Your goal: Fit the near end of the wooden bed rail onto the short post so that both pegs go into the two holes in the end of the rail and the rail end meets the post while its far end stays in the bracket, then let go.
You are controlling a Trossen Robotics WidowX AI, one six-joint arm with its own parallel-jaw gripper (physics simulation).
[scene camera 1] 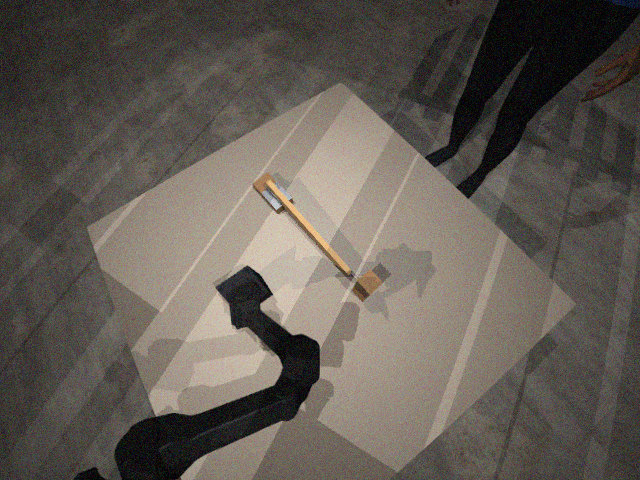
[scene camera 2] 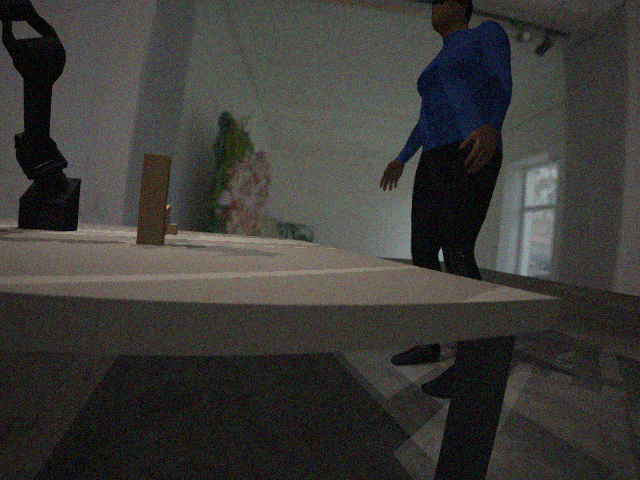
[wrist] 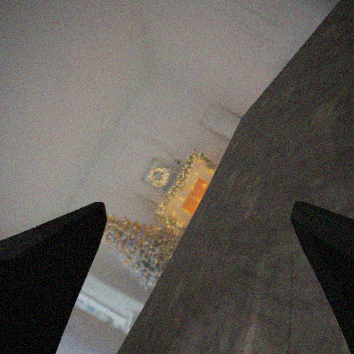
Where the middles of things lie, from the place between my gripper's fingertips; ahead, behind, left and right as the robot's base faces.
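Scene:
I see the wooden bed rail (scene camera 1: 340, 264), and my hand is 52 cm above it, 39 cm to the right of it and 62 cm short of it.

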